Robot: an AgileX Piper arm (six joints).
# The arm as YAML. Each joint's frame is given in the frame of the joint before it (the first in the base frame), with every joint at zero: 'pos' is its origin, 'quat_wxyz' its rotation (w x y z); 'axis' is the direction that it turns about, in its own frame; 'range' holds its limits. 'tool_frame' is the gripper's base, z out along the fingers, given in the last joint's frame.
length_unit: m
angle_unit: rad
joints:
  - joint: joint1
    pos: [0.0, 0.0, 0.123]
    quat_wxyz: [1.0, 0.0, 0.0, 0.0]
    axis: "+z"
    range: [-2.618, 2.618]
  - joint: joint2
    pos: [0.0, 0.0, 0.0]
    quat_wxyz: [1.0, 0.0, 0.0, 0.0]
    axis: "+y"
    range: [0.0, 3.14]
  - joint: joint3
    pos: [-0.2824, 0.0, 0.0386]
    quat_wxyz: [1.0, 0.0, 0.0, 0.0]
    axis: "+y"
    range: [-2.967, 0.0]
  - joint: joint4
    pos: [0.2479, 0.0, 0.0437]
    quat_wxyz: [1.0, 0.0, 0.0, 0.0]
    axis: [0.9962, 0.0, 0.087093]
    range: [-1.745, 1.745]
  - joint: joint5
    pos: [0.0, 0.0, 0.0]
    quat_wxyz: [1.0, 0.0, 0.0, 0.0]
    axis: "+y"
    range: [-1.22, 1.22]
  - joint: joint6
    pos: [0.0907, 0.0, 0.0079]
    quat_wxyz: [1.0, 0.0, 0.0, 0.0]
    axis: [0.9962, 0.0, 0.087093]
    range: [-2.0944, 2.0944]
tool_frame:
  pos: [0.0, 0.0, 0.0]
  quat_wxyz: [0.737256, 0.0, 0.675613, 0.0]
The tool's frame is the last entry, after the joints.
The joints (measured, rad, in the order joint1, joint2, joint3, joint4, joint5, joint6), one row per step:
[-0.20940, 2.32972, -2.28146, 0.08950, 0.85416, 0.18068]
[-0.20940, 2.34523, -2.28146, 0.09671, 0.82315, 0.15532]
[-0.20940, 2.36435, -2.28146, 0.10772, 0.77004, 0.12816]
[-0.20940, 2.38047, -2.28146, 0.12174, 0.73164, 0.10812]
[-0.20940, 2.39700, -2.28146, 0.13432, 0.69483, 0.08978]
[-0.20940, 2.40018, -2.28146, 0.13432, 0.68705, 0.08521]
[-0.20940, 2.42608, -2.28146, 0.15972, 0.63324, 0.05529]
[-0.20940, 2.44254, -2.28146, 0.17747, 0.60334, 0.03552]
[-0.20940, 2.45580, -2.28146, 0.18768, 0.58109, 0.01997]
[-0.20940, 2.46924, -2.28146, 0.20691, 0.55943, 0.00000]
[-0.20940, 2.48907, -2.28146, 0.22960, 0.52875, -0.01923]
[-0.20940, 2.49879, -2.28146, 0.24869, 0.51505, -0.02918]
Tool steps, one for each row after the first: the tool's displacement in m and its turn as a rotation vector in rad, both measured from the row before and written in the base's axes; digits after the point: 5 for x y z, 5 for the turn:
[0.00420, -0.00057, -0.00633, -0.01357, -0.01462, 0.01559]
[0.00592, -0.00088, -0.00687, -0.01542, -0.03321, 0.01379]
[0.00448, -0.00037, -0.00619, -0.00549, -0.02295, 0.00919]
[0.00425, -0.00047, -0.00655, -0.00559, -0.02080, 0.00723]
[0.00081, -0.00025, -0.00123, -0.00441, -0.00409, 0.00195]
[0.00611, -0.00044, -0.01054, -0.00408, -0.02982, 0.01018]
[0.00346, -0.00017, -0.00702, -0.00110, -0.01504, 0.00616]
[0.00253, -0.00033, -0.00584, -0.00439, -0.00949, 0.00470]
[0.00252, 0.00008, -0.00592, 0.00087, -0.01032, 0.00607]
[0.00340, -0.00018, -0.00892, 0.00384, -0.01337, 0.00237]
[0.00161, 0.00026, -0.00440, 0.00936, -0.00686, 0.00025]

